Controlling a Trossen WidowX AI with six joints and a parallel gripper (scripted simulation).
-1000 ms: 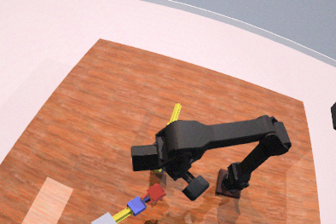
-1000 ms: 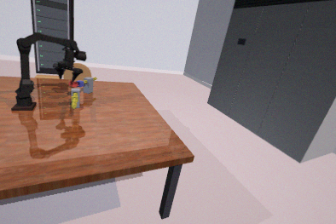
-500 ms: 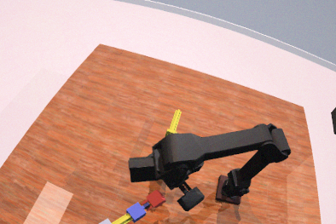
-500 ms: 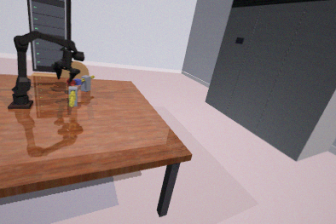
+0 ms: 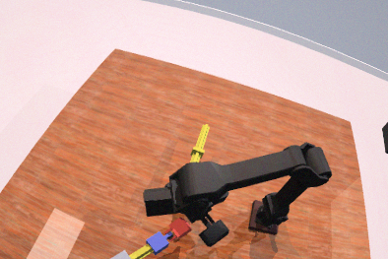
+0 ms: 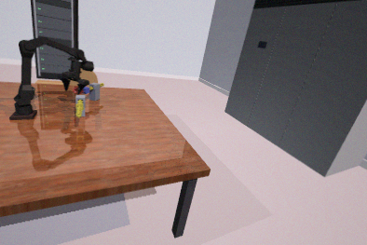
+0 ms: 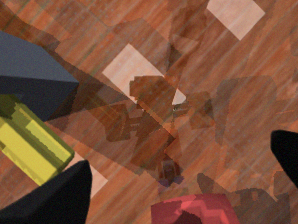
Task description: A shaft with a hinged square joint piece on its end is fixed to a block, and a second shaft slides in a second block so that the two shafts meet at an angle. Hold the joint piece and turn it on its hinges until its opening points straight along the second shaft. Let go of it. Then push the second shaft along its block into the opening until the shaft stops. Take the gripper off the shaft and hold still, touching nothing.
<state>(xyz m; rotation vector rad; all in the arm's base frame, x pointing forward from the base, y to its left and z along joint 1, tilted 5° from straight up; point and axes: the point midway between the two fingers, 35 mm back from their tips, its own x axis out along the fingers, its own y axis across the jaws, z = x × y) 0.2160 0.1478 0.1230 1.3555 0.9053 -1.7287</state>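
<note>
The red square joint piece lies 3 cm ahead of my gripper tip and 5 cm to the left of it.
</note>
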